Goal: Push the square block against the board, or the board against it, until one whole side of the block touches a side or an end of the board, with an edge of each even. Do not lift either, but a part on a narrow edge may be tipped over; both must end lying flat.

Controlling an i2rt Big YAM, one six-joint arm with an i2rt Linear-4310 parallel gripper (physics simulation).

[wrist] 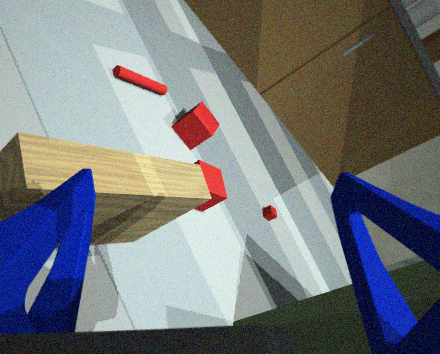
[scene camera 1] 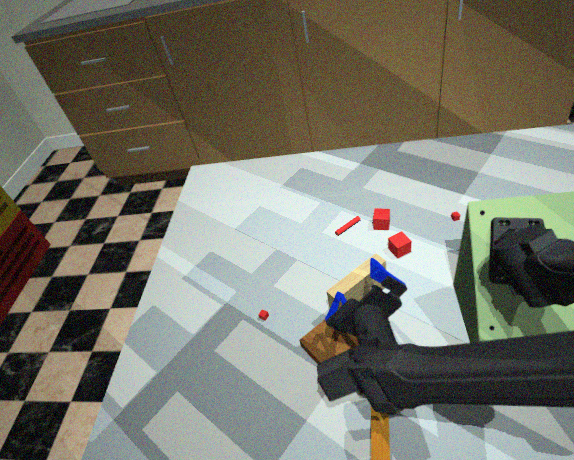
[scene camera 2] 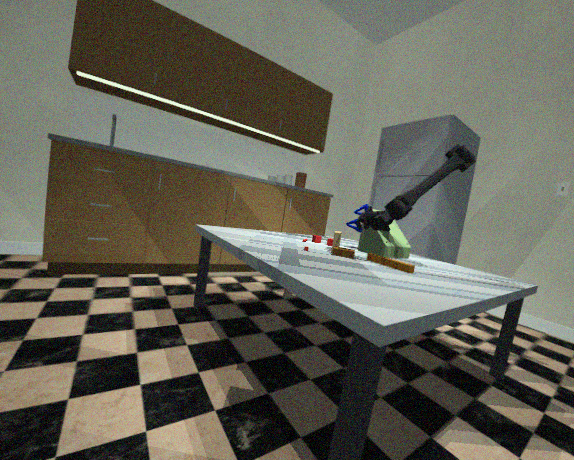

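Seen in the pictures: gripper, between the fingertips: [wrist: 220,183] [scene camera 1: 356,276] [scene camera 2: 350,218]; arm's base, origin of its link: [scene camera 1: 514,250].
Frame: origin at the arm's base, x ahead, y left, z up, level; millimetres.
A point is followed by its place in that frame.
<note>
The board [scene camera 1: 345,284] {x 313, y 8, z -85 mm} [scene camera 2: 337,239] {x 338, y 39, z -118 mm} [wrist: 115,167] {x 303, y -5, z -85 mm} is pale wood and stands upright on a narrow edge. The square block [scene camera 1: 324,343] {x 358, y 109, z -152 mm} [scene camera 2: 343,252] {x 378, y 136, z -163 mm} is darker brown wood and lies flat by the board's near end in scene camera 1. The arm covers part of the block and the place where the two parts come close, so I cannot tell if they touch. The block does not show in the wrist view. My gripper [scene camera 1: 356,278] {x 285, y 50, z -5 mm} [scene camera 2: 352,218] {x 285, y 50, z -5 mm} [wrist: 220,183] {x 285, y 50, z -5 mm} is wide open and empty, raised above the board, with one finger overlapping the board's image in the wrist view.
Two red cubes [scene camera 1: 381,220] {x 231, y -241, z -147 mm} [scene camera 1: 400,245] {x 190, y -149, z -142 mm} and a red rod [scene camera 1: 347,226] {x 321, y -248, z -171 mm} [wrist: 140,80] {x 322, y -246, z -171 mm} lie beyond the board. Small red pieces [scene camera 1: 263,314] {x 506, y 32, z -167 mm} [scene camera 1: 455,216] {x 44, y -266, z -167 mm} lie farther out. An orange strip [scene camera 1: 380,435] {x 249, y 283, z -151 mm} [scene camera 2: 392,263] {x 266, y 315, z -164 mm} lies near the block. The green base [scene camera 1: 475,260] {x 68, y 14, z -8 mm} stands at the right.
</note>
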